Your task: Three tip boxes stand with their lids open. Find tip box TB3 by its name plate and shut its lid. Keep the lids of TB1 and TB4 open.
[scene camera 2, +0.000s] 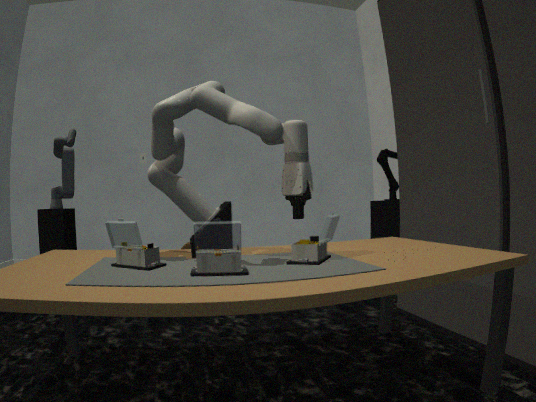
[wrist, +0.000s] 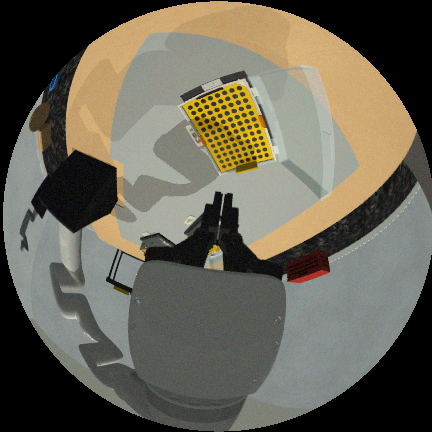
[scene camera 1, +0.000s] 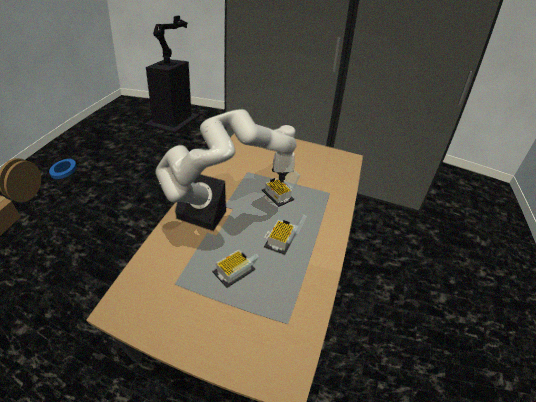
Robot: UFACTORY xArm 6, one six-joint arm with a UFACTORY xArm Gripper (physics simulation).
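Places are measured from the arm's base along level axes (x ahead, y left, z up), in millimetres.
Where they show: gripper, between the fingertips: (scene camera 2: 298, 218) (wrist: 222, 201) (scene camera 1: 281, 180); arm's base, origin of its link: (scene camera 2: 209, 220) (wrist: 72, 206) (scene camera 1: 200, 195).
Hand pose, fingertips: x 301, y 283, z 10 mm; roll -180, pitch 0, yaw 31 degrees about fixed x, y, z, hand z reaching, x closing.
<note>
Things, the pixels of their top centre, and the offset from my fingertips. Level surfaces: height alone.
- Tip box TB3, centre of its top: (wrist: 229, 133) (scene camera 2: 309, 237) (scene camera 1: 278, 184) 27 mm back, 41 mm left, 63 mm down
- middle box, centre of its top: (scene camera 2: 217, 248) (wrist: 201, 246) (scene camera 1: 279, 229) 102 mm ahead, 248 mm right, 72 mm down
- grey mat, height of its surface: 138 mm down
- wooden table, height of its surface: 141 mm down
Tip box TB3 (scene camera 1: 278, 188) (scene camera 2: 309, 251) (wrist: 230, 127) holds yellow tips; its name plate (wrist: 194, 135) is seen too steeply to read fully. Its clear lid (scene camera 1: 292, 180) (scene camera 2: 331, 227) (wrist: 327, 135) stands open. My gripper (scene camera 1: 282, 179) (scene camera 2: 298, 217) (wrist: 222, 201) is shut and empty, pointing down above the box's level, near the height of the lid's top edge and apart from the lid in the second scene view. The middle box (scene camera 1: 281, 235) (scene camera 2: 218, 261) and the near box (scene camera 1: 233, 266) (scene camera 2: 136, 255) have open lids; their plates are not readable.
The boxes stand on a grey mat (scene camera 1: 270, 305) (scene camera 2: 175, 280) on the wooden table (scene camera 1: 200, 340) (scene camera 2: 425, 267). The black arm base (scene camera 1: 202, 215) (wrist: 80, 192) stands beside the mat. A tall dark cabinet (scene camera 1: 285, 65) rises behind the table.
</note>
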